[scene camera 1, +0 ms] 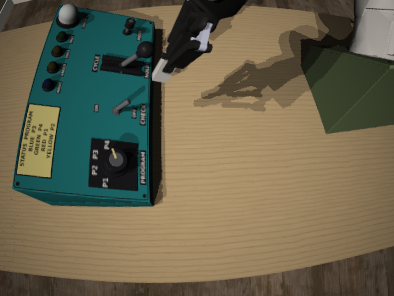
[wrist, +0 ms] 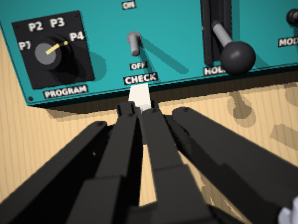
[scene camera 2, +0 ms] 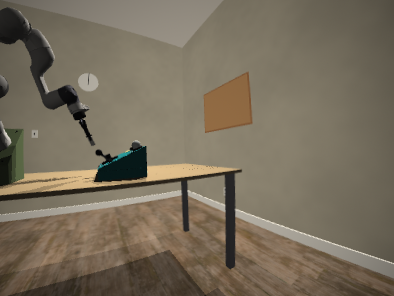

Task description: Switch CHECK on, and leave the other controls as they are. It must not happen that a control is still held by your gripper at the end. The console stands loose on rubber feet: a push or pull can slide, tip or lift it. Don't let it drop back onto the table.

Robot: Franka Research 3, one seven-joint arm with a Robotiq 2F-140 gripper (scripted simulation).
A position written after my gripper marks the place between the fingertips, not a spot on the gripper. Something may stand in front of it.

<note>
I see my gripper (scene camera 1: 159, 78) and a black ball lever (wrist: 237, 58).
My gripper is seen too in the wrist view (wrist: 141, 98).
</note>
